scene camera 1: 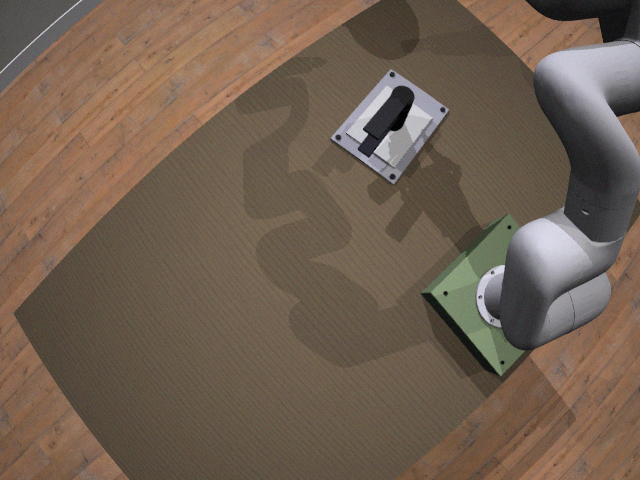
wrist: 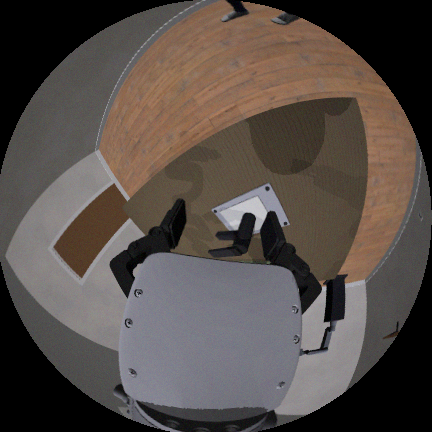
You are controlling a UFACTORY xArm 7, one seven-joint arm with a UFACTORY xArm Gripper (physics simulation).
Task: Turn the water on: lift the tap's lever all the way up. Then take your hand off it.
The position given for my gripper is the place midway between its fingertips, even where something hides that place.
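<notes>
Black tap lever [scene camera 1: 402, 97]. Grey mounting plate [scene camera 1: 425, 102]. Wrist view: the plate [wrist: 265, 192] again, plus my gripper [wrist: 224, 214].
</notes>
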